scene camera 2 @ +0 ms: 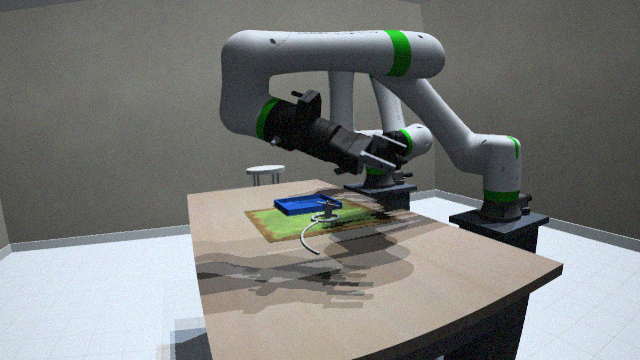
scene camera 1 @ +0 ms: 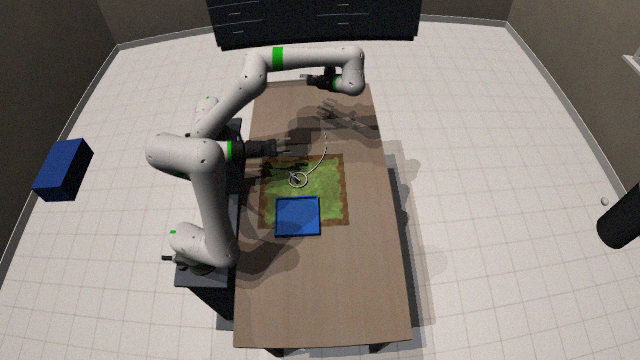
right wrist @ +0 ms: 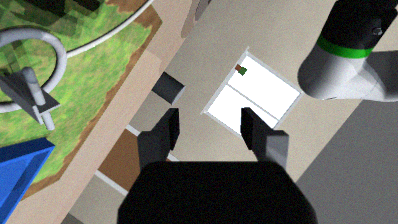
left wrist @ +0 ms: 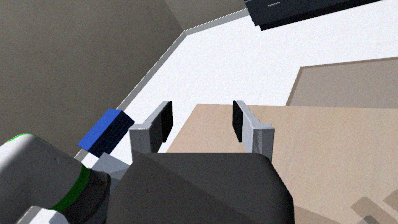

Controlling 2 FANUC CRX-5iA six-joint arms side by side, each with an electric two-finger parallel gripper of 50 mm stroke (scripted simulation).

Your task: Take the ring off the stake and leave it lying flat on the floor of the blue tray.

Labels:
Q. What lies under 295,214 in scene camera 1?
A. A blue tray.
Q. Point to a blue tray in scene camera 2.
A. At 306,204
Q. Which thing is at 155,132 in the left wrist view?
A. My left gripper.

